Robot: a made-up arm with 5 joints.
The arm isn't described. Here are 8 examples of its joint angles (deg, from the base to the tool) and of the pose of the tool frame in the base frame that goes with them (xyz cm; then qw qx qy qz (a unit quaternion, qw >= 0)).
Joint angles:
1: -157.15 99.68 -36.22 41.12 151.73
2: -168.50 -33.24 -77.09 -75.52 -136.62
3: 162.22 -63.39 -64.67 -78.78 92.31
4: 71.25 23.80 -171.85 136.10 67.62
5: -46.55 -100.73 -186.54 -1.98 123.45
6: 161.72 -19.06 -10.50 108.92 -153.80
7: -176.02 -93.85 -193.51 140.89 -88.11
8: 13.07 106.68 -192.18 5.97 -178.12
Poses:
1: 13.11 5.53 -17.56 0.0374 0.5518 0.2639 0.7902
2: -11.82 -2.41 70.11 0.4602 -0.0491 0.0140 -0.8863
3: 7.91 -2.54 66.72 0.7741 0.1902 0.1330 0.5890
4: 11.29 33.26 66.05 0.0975 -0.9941 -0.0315 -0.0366
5: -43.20 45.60 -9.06 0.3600 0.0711 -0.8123 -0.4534
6: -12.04 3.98 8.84 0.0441 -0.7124 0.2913 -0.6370
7: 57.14 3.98 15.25 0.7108 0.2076 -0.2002 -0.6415
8: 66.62 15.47 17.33 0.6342 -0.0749 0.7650 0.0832
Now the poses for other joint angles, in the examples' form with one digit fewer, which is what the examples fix.
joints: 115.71 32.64 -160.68 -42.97 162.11
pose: -15.0 31.1 75.1 0.655 -0.072 0.031 0.751
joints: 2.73 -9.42 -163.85 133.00 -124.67
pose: 8.1 0.4 77.4 0.301 0.416 0.842 0.167
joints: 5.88 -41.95 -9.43 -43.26 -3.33
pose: 27.2 2.8 32.8 0.016 -0.676 -0.054 -0.735
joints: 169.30 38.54 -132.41 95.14 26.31
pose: -59.5 11.2 36.3 0.011 0.317 0.948 0.002
